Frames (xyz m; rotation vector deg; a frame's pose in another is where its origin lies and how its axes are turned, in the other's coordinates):
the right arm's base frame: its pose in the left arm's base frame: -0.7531 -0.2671 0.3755 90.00 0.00 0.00
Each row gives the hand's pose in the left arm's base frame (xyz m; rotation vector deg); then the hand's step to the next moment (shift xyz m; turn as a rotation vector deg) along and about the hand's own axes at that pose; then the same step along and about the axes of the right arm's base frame.
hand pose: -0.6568 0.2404 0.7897 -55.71 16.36 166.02
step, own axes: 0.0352 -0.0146 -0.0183 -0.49 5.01 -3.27
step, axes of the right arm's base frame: -0.0154 -0.0378 -0.0110 1.69 -1.50 5.56
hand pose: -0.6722 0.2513 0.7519 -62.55 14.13 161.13
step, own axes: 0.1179 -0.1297 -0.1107 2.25 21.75 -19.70
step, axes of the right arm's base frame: 0.0078 -0.1746 -0.1115 7.74 -13.47 25.00
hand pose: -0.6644 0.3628 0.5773 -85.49 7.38 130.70
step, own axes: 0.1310 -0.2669 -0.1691 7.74 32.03 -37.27
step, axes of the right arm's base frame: 0.2026 -0.1504 -0.2309 16.95 -27.29 37.98
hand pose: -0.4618 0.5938 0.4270 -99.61 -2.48 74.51
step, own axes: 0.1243 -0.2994 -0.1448 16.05 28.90 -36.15
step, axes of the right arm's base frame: 0.3059 0.1127 -0.1406 21.20 -31.27 31.19
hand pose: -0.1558 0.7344 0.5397 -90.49 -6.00 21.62
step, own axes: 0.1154 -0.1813 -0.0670 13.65 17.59 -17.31
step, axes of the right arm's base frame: 0.1586 0.1585 0.0201 15.13 -19.70 13.35
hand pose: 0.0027 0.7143 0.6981 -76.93 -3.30 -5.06
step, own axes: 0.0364 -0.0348 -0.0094 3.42 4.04 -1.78
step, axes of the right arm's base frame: 0.0328 0.0350 0.0181 3.78 -4.00 0.94
